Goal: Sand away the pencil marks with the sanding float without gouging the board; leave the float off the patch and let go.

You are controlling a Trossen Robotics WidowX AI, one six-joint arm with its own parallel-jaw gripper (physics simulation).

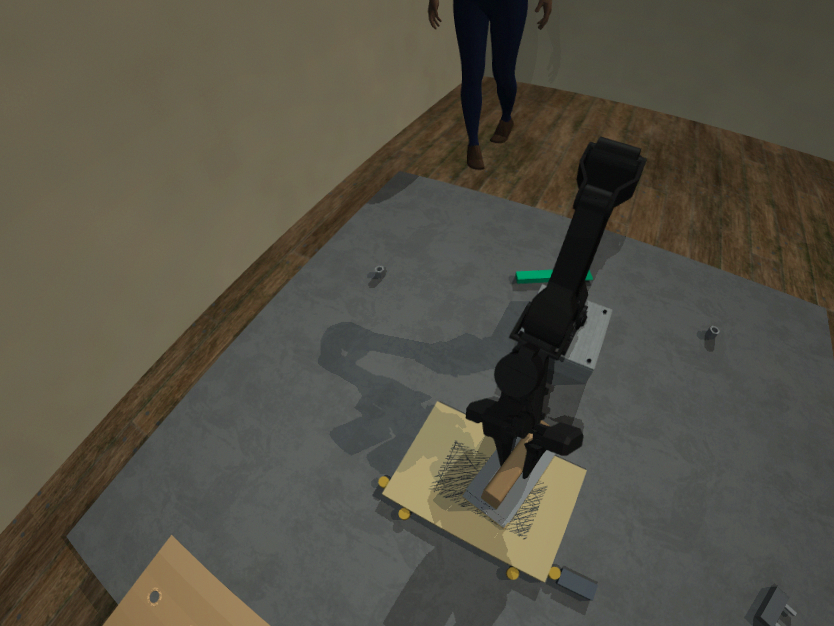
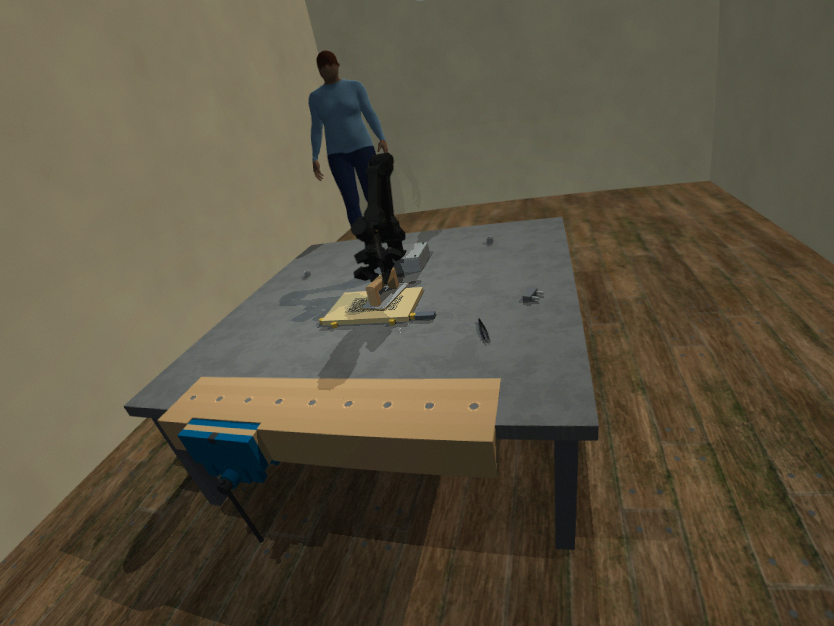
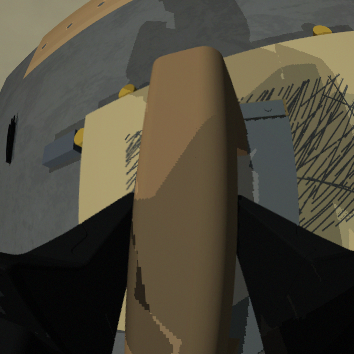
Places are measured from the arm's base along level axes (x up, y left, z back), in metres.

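Where they show: gripper, between the fingertips: [image 1: 514, 473] [image 2: 381, 286] [image 3: 184, 203].
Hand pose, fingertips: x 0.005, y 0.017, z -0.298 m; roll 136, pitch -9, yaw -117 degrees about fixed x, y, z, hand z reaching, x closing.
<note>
Each offset is from my fingertips to the top centre of the thing. "*": to the spot under its first point.
The sanding float has a wooden handle {* dx +0.029, dy -0.010, dz -0.020 m} [image 1: 506, 477] [image 2: 374, 294] [image 3: 185, 125] and a flat grey plate {* dx -0.042, dy -0.046, dz -0.028 m} [image 1: 479, 483] [image 3: 275, 160]. My gripper [image 1: 517, 464] [image 3: 184, 203] is shut on the handle, with one finger on each side. The float's plate lies over the middle of the pale yellow board [image 1: 414, 471] [image 2: 336, 312] [image 3: 102, 170]; whether it presses on the board cannot be told. Dark pencil marks show on both sides of the plate: a wider patch {* dx -0.046, dy -0.092, dz -0.023 m} [image 1: 456, 470] [image 3: 325, 150] and a narrower one {* dx -0.047, dy +0.051, dz -0.040 m} [image 1: 530, 513] [image 3: 132, 152]. The surface under the plate is hidden.
Yellow round stops [image 1: 404, 513] [image 3: 127, 90] and a dark grey block {dx -0.051, dy +0.159, dz -0.115 m} [image 1: 577, 584] [image 2: 424, 315] [image 3: 60, 149] stand at the board's edge. A green bar {dx -0.049, dy -0.057, dz +0.503 m} [image 1: 532, 276] lies near the arm's metal base [image 1: 592, 336]. A wooden bench piece {* dx -0.063, dy +0.112, dz -0.562 m} [image 2: 370, 421] with a blue vise {* dx -0.097, dy -0.268, dz -0.625 m} [image 2: 222, 448] is at the table's edge.
</note>
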